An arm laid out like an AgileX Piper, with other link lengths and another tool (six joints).
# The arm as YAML. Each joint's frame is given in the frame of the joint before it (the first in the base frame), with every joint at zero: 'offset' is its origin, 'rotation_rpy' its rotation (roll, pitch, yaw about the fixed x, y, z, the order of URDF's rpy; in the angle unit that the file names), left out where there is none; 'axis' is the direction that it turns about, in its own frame. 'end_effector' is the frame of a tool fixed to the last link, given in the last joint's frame.
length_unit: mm
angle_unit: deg
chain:
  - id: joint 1
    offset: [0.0, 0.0, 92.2]
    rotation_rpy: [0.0, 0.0, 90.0]
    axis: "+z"
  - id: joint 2
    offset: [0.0, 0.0, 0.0]
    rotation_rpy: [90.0, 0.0, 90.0]
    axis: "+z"
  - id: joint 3
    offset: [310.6, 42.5, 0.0]
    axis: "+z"
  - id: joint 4
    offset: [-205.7, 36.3, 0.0]
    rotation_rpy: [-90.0, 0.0, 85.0]
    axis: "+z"
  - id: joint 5
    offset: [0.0, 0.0, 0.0]
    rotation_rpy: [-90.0, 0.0, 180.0]
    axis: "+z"
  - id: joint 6
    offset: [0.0, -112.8, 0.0]
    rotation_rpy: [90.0, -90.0, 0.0]
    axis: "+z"
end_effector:
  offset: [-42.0, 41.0, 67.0]
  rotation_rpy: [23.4, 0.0, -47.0]
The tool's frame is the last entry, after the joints.
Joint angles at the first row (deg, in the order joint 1, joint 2, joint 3, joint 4, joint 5, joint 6):
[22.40, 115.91, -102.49, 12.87, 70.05, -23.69]
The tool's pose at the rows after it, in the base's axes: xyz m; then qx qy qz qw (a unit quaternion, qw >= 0):
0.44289 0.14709 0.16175 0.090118 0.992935 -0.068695 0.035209
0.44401 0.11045 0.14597 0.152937 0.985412 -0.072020 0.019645
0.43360 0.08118 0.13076 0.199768 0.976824 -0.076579 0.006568
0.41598 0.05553 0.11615 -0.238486 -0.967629 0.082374 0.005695
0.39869 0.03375 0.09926 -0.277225 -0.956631 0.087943 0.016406
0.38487 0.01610 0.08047 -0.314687 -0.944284 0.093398 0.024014
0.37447 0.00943 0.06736 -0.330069 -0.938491 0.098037 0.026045
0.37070 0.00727 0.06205 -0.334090 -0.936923 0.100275 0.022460
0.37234 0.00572 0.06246 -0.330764 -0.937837 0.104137 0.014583
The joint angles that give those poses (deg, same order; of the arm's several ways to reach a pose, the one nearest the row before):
[17.41, 115.71, -99.22, 12.92, 67.44, -20.00]
[13.51, 114.99, -94.02, 12.92, 63.55, -17.27]
[10.62, 113.18, -86.91, 12.92, 58.96, -15.51]
[8.11, 110.85, -78.96, 12.92, 54.21, -14.29]
[5.99, 109.35, -71.59, 12.92, 48.96, -12.69]
[4.36, 109.09, -65.37, 12.87, 43.24, -10.71]
[3.98, 109.06, -60.95, 12.87, 38.89, -9.93]
[3.97, 109.06, -58.89, 12.77, 36.45, -9.81]
[3.97, 109.06, -58.68, 11.90, 35.60, -9.81]

